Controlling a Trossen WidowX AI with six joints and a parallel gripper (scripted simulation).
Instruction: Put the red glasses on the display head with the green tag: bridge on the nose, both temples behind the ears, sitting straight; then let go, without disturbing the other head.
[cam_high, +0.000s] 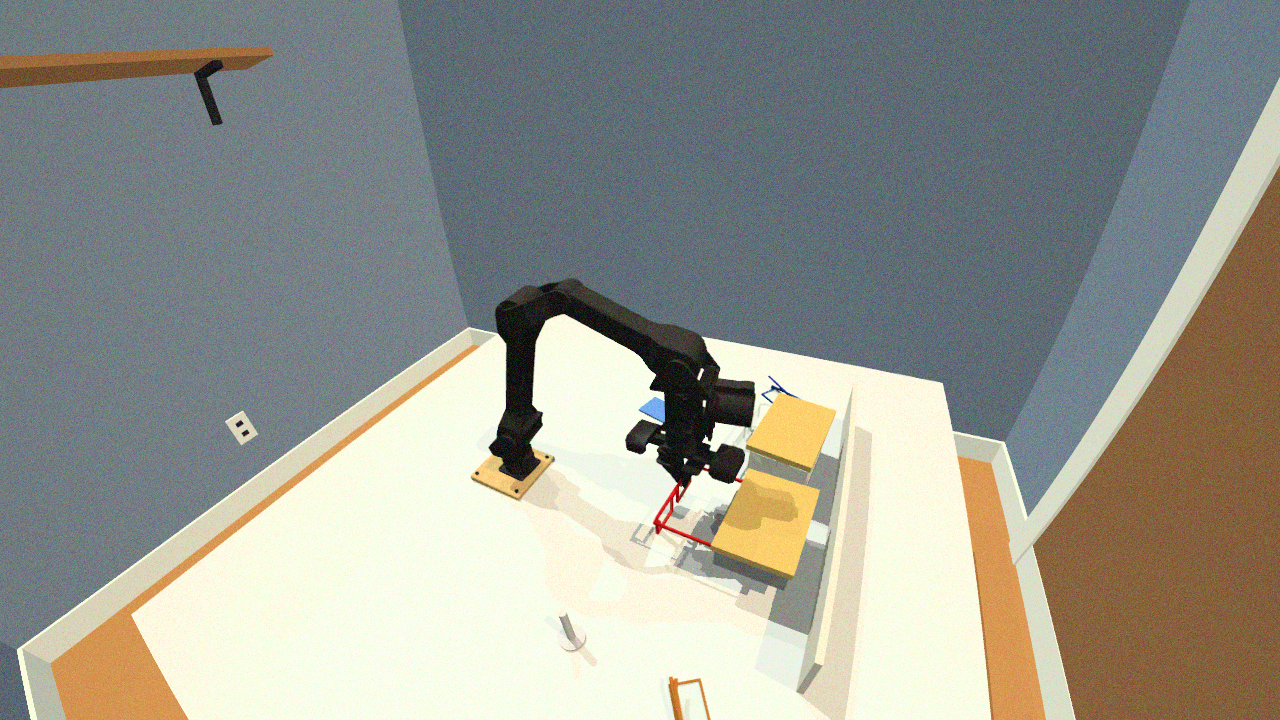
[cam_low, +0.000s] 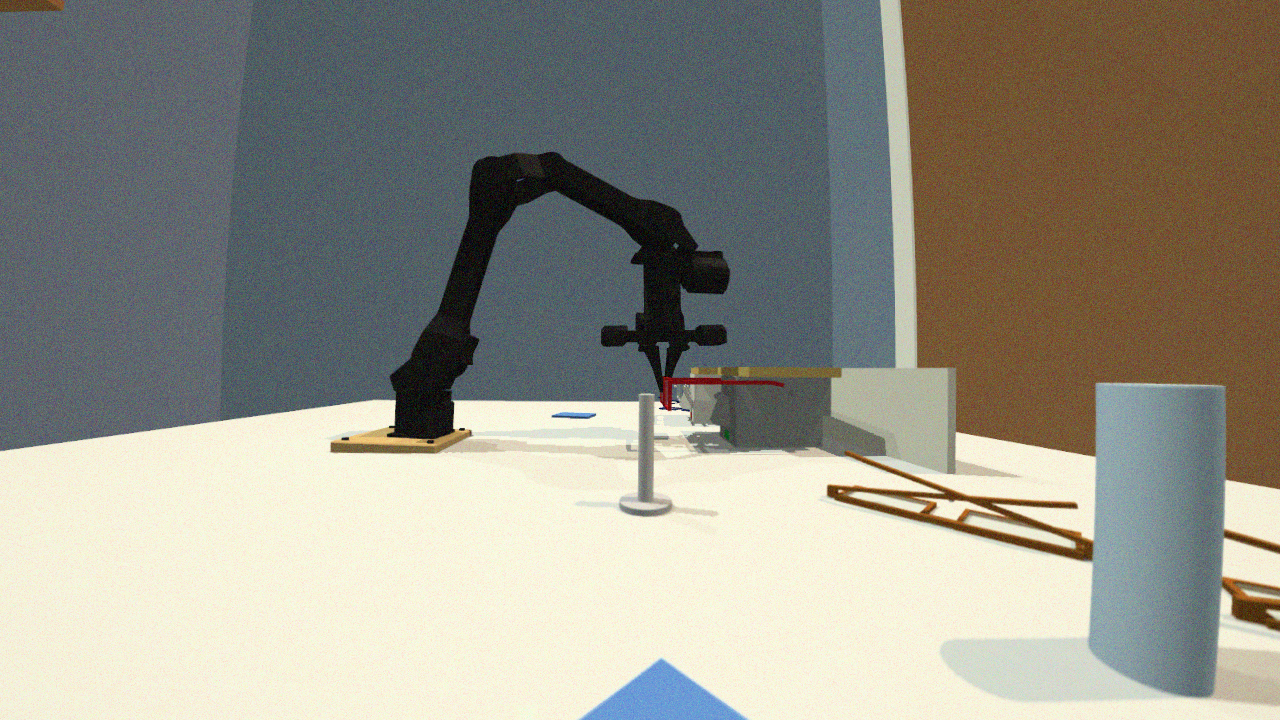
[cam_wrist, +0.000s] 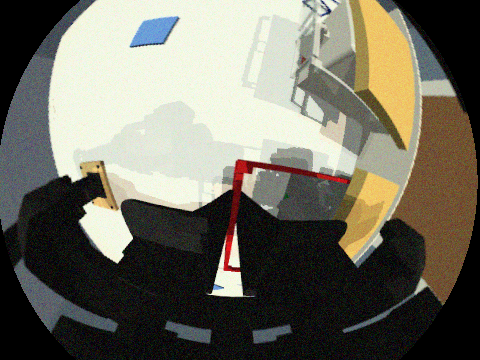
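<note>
My gripper tip is 13 cm short of the display head, 4 cm to the left of it and 1 cm above it. Round my gripper tip: pale blue cylinder: 46 cm to the right, 12 cm ahead, 2 cm below; thin grey wall: 26 cm ahead, 7 cm to the left, 1 cm below; white stand post: 29 cm to the right, 5 cm behind, 4 cm below.
</note>
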